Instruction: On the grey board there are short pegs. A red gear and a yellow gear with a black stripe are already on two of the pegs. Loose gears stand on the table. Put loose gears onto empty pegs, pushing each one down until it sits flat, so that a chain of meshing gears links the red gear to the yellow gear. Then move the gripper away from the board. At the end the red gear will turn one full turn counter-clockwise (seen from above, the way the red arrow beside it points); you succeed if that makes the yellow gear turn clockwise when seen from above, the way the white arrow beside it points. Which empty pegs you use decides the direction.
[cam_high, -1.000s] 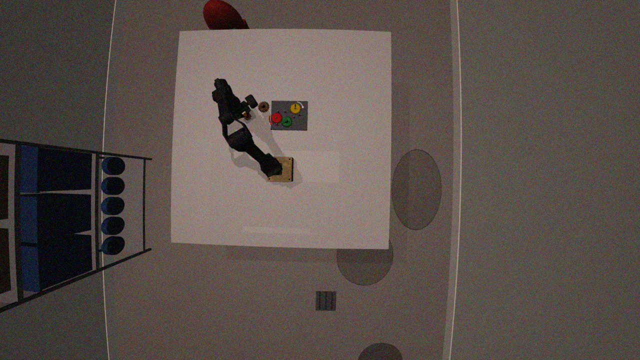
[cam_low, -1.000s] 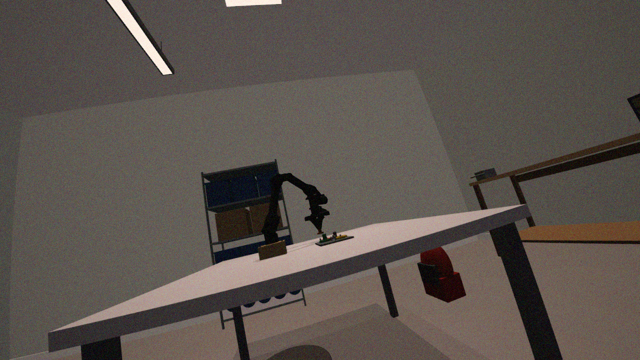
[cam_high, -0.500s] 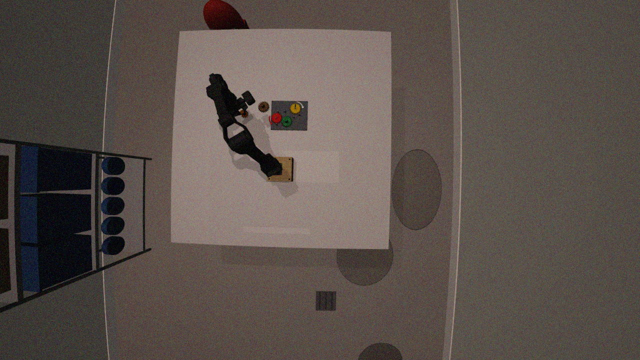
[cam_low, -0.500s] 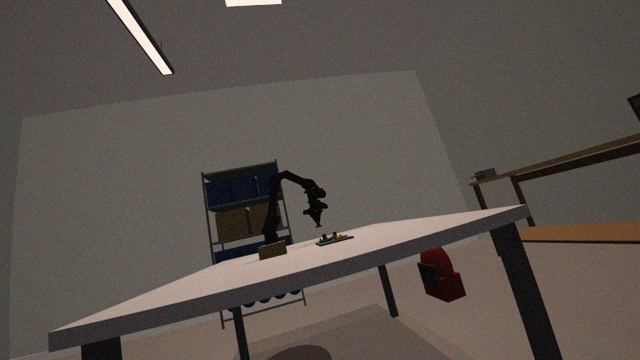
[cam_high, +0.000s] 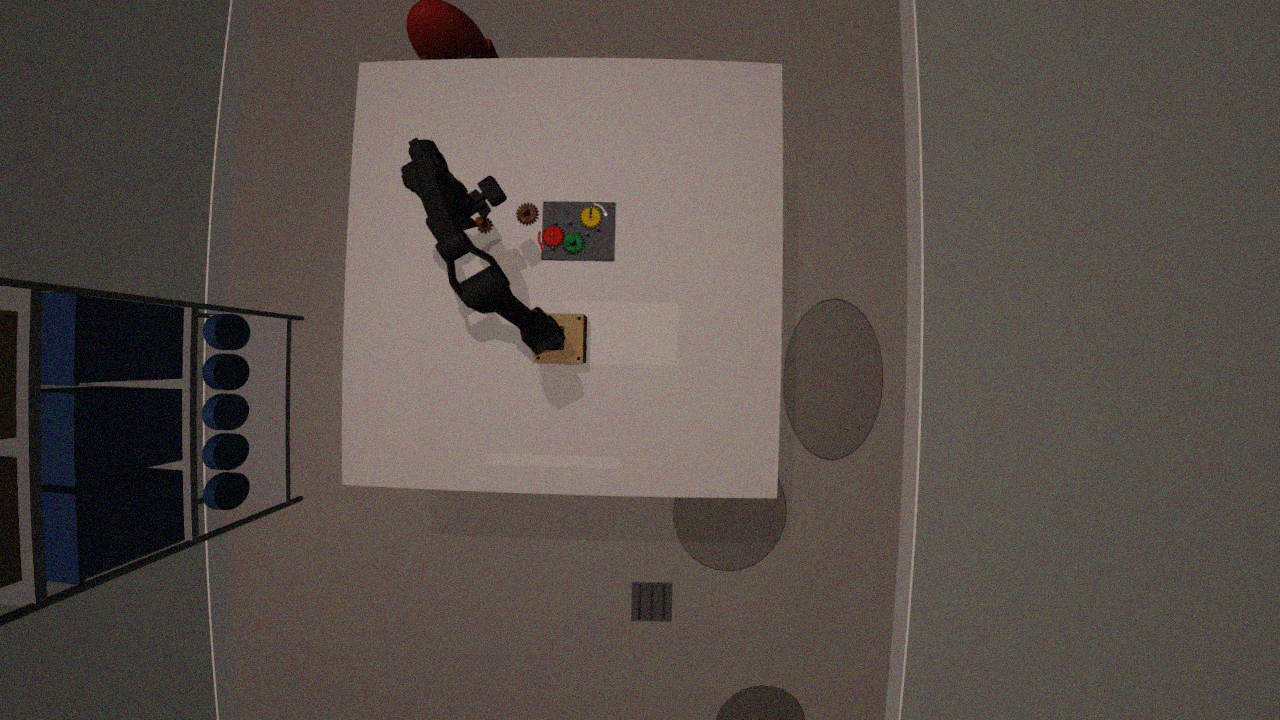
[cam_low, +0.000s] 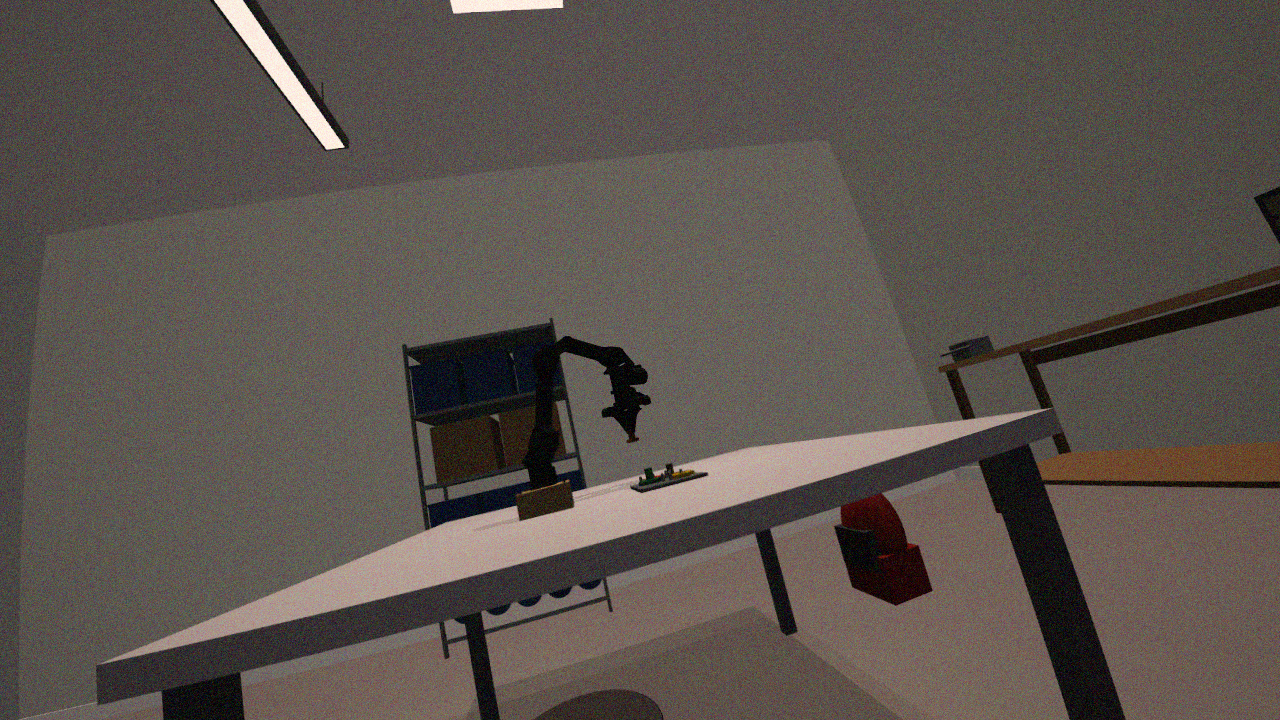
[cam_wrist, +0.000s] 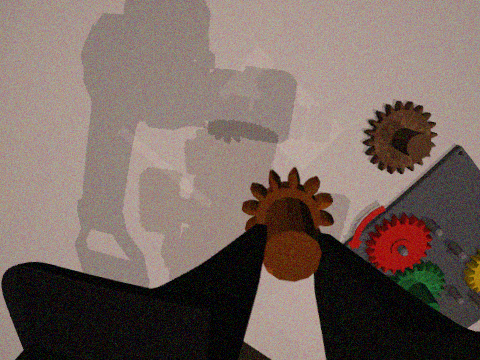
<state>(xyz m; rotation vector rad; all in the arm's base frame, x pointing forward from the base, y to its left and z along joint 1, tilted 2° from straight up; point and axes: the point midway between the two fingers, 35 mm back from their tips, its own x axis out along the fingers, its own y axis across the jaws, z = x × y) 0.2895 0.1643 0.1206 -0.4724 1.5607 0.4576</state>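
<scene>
My gripper tip is 10 mm past the green gear, 210 mm to the left of it and 130 mm above it. From my gripper tip the other things lie so: small orange gear 10 mm below; then brown gear 80 mm ahead, 70 mm to the right, 140 mm below; then red arrow 110 mm to the right, 150 mm below.
</scene>
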